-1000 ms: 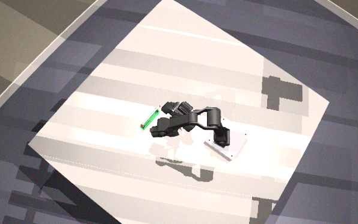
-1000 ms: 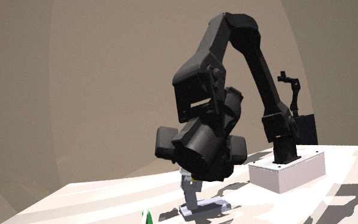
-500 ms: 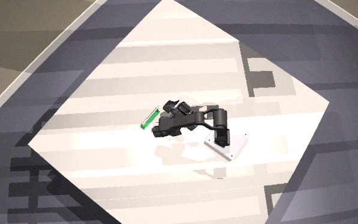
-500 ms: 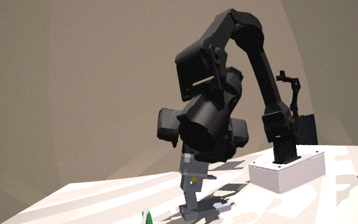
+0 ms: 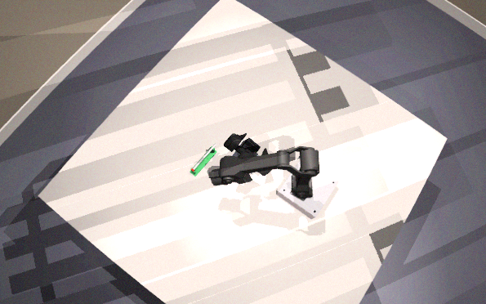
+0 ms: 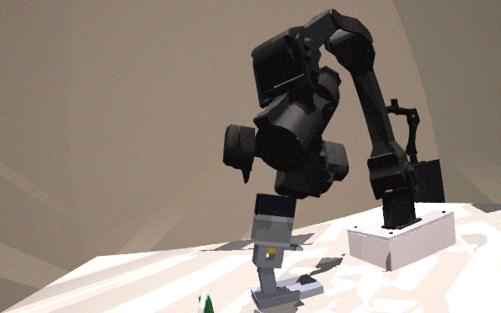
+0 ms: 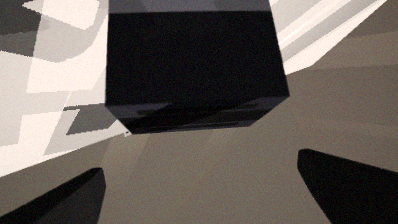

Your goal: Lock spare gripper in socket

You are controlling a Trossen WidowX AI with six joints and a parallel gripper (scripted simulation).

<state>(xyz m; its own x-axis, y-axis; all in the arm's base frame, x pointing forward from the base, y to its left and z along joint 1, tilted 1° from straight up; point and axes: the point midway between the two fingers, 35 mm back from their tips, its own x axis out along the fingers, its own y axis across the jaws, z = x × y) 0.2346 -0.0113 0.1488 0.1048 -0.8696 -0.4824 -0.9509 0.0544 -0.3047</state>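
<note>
My gripper tip is now 16 cm short of the green stand, 12 cm to the right of it and 17 cm above it. Round my gripper tip: spare gripper: 2 cm ahead, 2 cm to the left, 7 cm below; grey mount: 2 cm ahead, 2 cm to the left, 14 cm below.
</note>
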